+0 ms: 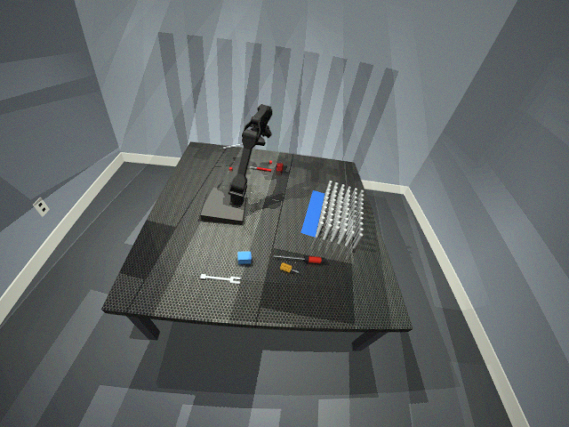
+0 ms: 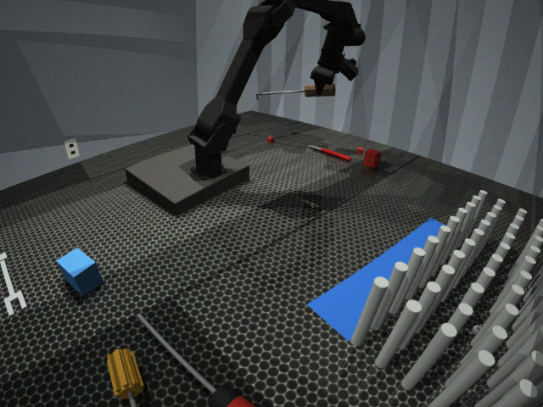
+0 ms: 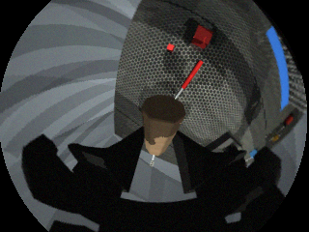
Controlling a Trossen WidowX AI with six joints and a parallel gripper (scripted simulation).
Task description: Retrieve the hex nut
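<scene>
The blue taped strip is 48 cm ahead of my gripper tip, 30 cm to the right of it and 18 cm below it. From my gripper tip the other things lie so: red-handled tool: 18 cm below, 5 cm ahead, 1 cm to the right; then hex nut: 63 cm ahead, 35 cm to the right, 18 cm below; then blue cube: 74 cm to the right, 18 cm ahead, 16 cm below.
</scene>
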